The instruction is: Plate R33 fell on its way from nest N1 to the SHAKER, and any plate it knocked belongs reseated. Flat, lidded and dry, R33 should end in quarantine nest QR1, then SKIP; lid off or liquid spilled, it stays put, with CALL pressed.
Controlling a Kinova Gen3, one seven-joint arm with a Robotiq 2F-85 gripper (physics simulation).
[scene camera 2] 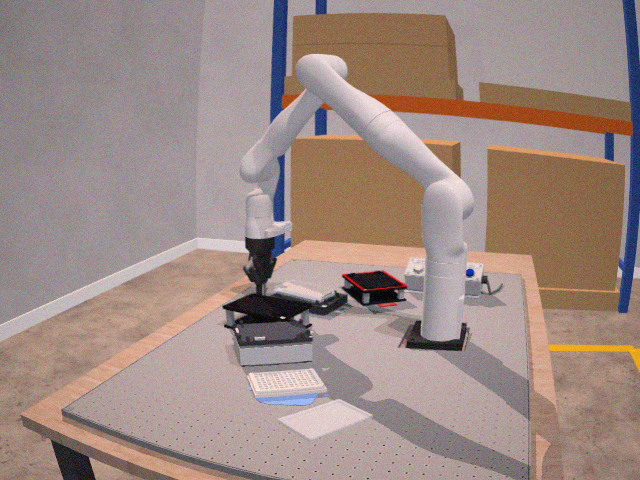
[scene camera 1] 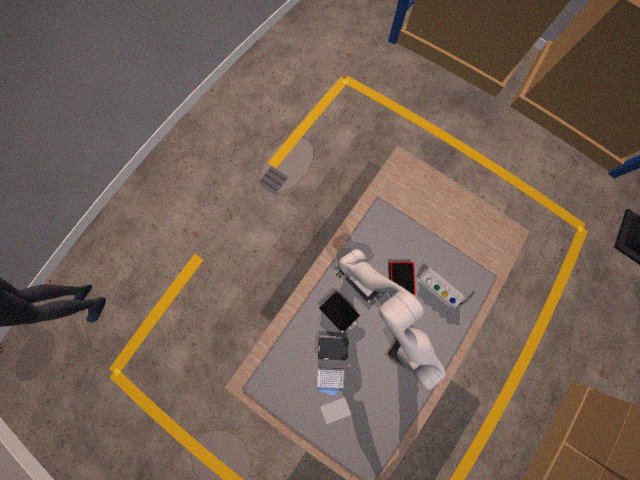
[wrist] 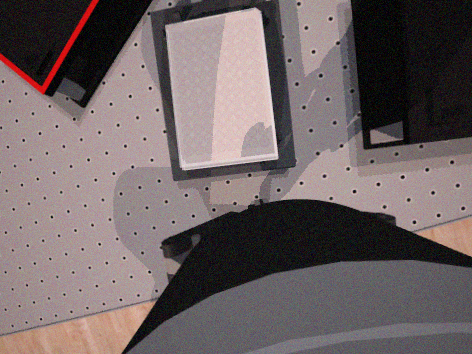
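Pixels of known places: arm's base at its link origin: (scene camera 2: 440, 333).
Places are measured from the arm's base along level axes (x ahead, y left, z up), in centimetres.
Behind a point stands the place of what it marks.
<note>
An open white well plate (scene camera 1: 330, 378) {y 29.9, x 25.2, z -0.1 cm} (scene camera 2: 286, 382) {y 30.8, x 24.5, z -0.2 cm} lies flat on spilled blue liquid (scene camera 1: 327, 391) {y 36.2, x 22.7, z -1.6 cm} (scene camera 2: 287, 400) {y 35.6, x 22.8, z -1.5 cm} in front of the grey shaker-like box (scene camera 1: 332, 347) {y 16.4, x 33.0, z 3.9 cm} (scene camera 2: 273, 353) {y 21.3, x 30.3, z 1.1 cm}. A clear lid (scene camera 1: 336, 410) {y 41.0, x 14.4, z -0.8 cm} (scene camera 2: 325, 418) {y 41.6, x 14.5, z -0.8 cm} lies apart from it. A lidded plate (scene camera 1: 363, 288) {y -15.4, x 35.2, z 2.3 cm} (scene camera 2: 302, 290) {y -16.9, x 36.2, z 2.4 cm} (wrist: 225, 95) {y -18.6, x 37.0, z 2.5 cm} rests on a dark low nest (scene camera 2: 336, 302) {y -16.6, x 27.6, z 0.2 cm} (wrist: 285, 115) {y -14.0, x 40.0, z 0.6 cm}; in scene camera 2 it looks slightly tilted. My gripper (scene camera 1: 339, 274) {y -18.9, x 47.9, z -1.0 cm} (scene camera 2: 261, 292) {y -18.9, x 47.9, z -1.0 cm} (wrist: 261, 208) {y -18.9, x 47.9, z -1.0 cm} is shut and empty, pointing down beside that nest; its tips are partly hidden. The button box (scene camera 1: 439, 286) (scene camera 2: 444, 284) stands at the back right.
A black raised stand (scene camera 1: 339, 310) {y 0.0, x 39.5, z 3.7 cm} (scene camera 2: 266, 305) {y 0.8, x 39.1, z 3.7 cm} (wrist: 435, 75) {y -4.2, x 41.6, z 3.7 cm} stands between the shaker-like box and the lidded plate's nest. A red-rimmed raised stand (scene camera 1: 402, 277) {y -30.8, x 21.5, z 2.4 cm} (scene camera 2: 374, 280) {y -30.5, x 20.9, z 2.4 cm} (wrist: 69, 47) {y -30.1, x 27.8, z 2.5 cm} is on the nest's other side. A person's legs (scene camera 1: 51, 303) show beyond the yellow floor line.
</note>
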